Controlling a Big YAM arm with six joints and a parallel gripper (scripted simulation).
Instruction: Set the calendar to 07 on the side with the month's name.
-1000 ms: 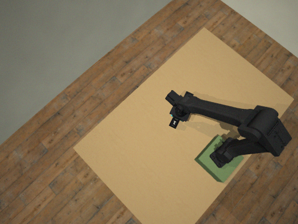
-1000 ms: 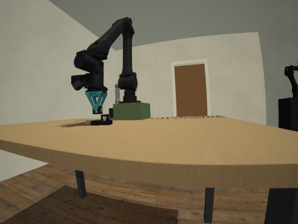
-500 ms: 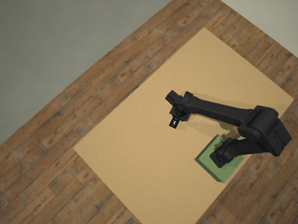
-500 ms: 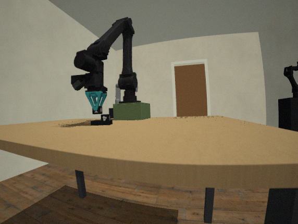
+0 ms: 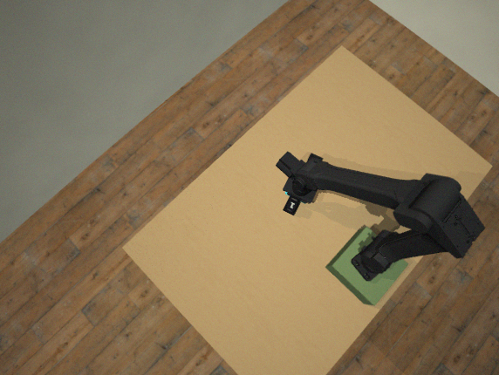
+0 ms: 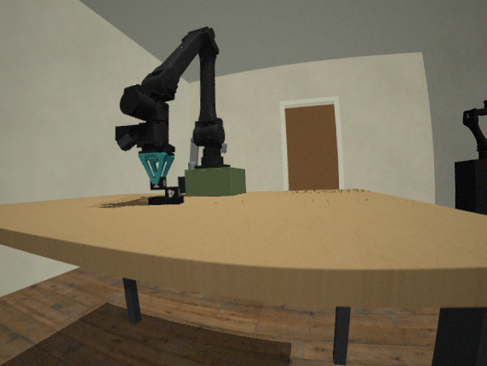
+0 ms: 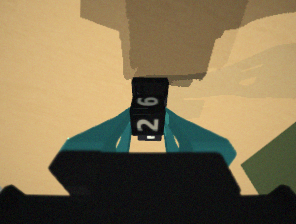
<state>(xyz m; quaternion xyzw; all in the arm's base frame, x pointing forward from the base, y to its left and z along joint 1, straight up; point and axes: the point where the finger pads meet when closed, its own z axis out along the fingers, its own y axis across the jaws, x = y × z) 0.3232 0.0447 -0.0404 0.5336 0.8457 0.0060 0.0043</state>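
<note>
Right now the black calendar tray is 1 cm behind my hand, 2 cm to the left of it and 5 cm below it. From my hand the other things lie so: digit cube 1 cm below.
</note>
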